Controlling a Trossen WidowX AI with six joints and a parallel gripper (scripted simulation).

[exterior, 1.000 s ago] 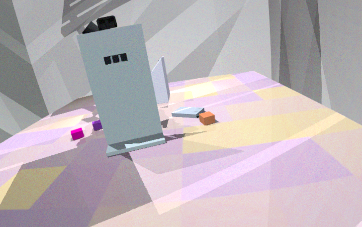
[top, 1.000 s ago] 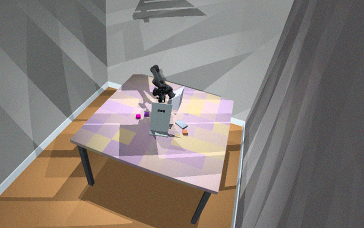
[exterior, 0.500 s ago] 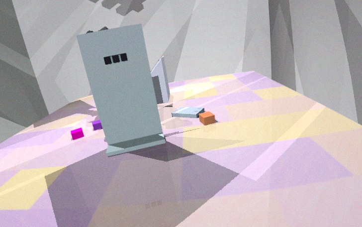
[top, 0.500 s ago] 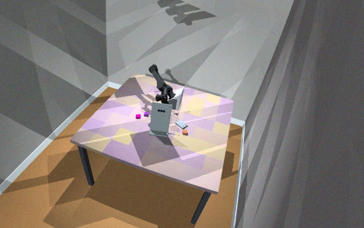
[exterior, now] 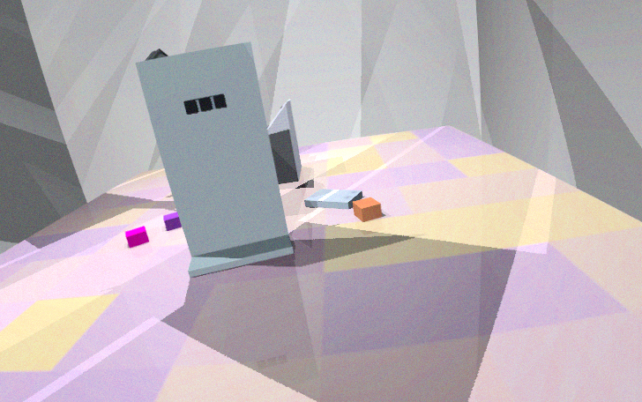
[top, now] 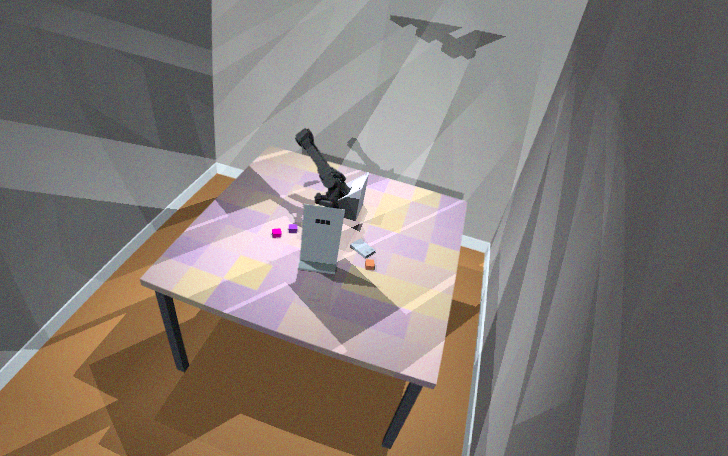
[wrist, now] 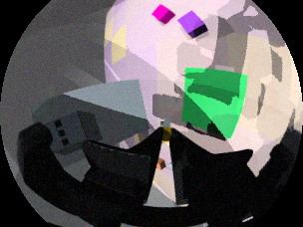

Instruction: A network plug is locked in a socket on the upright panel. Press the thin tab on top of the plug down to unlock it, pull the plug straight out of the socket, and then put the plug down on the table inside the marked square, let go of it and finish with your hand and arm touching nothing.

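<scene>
Now: gripper tip 10 cm above the green mark, 3 cm past it and 2 cm to the left of it. The rest, counted from my gripper tip: purple cube (17 cm to the right, 9 cm below, 1 cm ahead); then network plug (right at my gripper tip); then grey upright panel (18 cm ahead, 5 cm above, 3 cm to the left).
</scene>
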